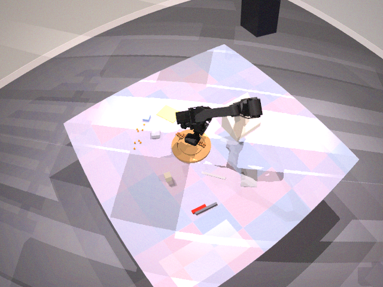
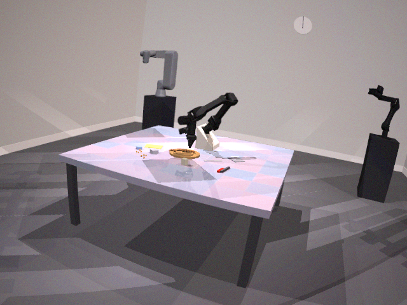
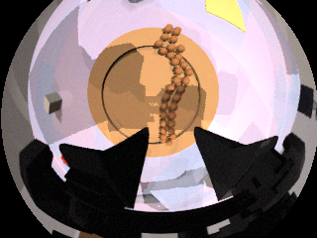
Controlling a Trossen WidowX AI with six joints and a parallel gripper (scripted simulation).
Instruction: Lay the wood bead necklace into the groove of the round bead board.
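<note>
The round bead board is 40 mm ahead of my gripper tip, 10 mm to the right of it and 30 mm below it. The rest, counted from my gripper tip: cream cube (230 mm ahead, 100 mm to the left, 30 mm below); then white block (170 mm ahead, 170 mm to the right, 30 mm below); then thin rod (30 mm ahead, 200 mm to the left, 40 mm below).
</note>
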